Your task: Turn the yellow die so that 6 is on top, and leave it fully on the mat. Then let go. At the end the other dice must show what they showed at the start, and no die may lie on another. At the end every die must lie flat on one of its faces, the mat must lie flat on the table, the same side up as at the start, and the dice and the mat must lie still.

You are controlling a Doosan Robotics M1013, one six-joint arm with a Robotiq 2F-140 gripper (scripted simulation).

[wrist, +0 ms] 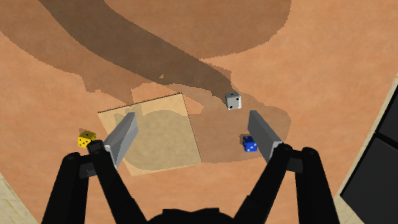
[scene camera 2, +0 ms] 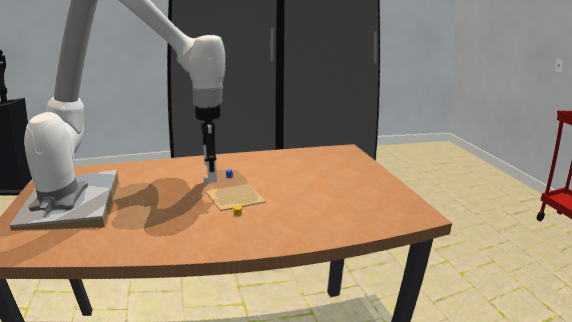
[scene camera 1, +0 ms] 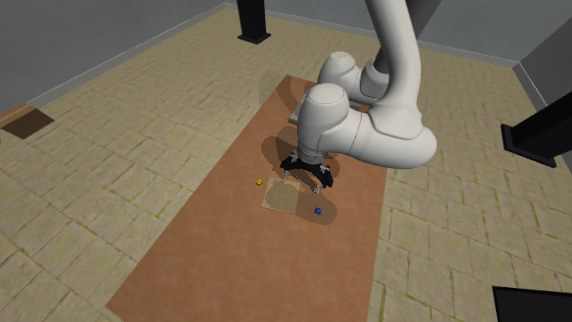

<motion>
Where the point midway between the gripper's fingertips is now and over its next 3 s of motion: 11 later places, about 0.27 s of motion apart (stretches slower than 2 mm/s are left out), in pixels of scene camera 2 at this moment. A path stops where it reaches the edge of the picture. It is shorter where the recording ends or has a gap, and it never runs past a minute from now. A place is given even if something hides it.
My gripper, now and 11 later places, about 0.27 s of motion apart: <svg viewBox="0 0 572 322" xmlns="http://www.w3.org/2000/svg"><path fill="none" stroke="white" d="M210 173L206 168L205 167L209 166L220 163L227 161L228 161L227 157L227 142L227 134L227 133L230 138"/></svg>
</motion>
